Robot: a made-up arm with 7 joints.
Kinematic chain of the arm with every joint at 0, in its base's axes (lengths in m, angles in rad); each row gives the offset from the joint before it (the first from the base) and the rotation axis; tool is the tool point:
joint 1: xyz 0 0 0.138 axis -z
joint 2: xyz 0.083 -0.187 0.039 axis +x
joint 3: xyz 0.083 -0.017 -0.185 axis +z
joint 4: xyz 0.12 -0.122 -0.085 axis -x
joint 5: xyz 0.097 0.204 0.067 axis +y
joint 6: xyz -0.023 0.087 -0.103 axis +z
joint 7: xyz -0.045 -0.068 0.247 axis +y
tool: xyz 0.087 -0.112 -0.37
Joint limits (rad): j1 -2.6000..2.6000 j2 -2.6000..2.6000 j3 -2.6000..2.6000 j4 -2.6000..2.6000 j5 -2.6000..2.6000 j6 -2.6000..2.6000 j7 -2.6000..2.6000
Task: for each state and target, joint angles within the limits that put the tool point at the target. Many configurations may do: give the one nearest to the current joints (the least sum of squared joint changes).
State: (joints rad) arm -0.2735 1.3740 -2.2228 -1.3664 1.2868 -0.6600 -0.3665
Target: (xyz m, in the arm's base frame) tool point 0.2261 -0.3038 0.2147
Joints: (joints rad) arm -0.3802 1.7153 -2.1859 -0.8053 1.5009 -1.1304 0.4571
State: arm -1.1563 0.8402 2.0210 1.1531 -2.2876 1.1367 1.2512
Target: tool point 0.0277 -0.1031 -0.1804
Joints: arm -1.1969 0.4601 2.3373 1.6364 -2.5011 1.7979 0.8147
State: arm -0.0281 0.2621 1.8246 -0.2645 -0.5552 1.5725 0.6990
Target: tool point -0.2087 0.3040 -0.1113
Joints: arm -0.3506 0.4052 1.8303 0.4201 -0.4321 1.9248 0.1793
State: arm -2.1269 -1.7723 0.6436 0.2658 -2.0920 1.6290 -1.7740
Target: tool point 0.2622 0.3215 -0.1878
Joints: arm -2.5867 -1.8162 0.3253 0.0200 -1.9840 1.4508 -1.5687
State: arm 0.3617 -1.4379 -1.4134 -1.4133 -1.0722 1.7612 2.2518
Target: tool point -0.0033 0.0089 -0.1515
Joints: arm 0.3825 -1.0567 -2.2609 -1.0877 -1.5651 2.1277 2.6000
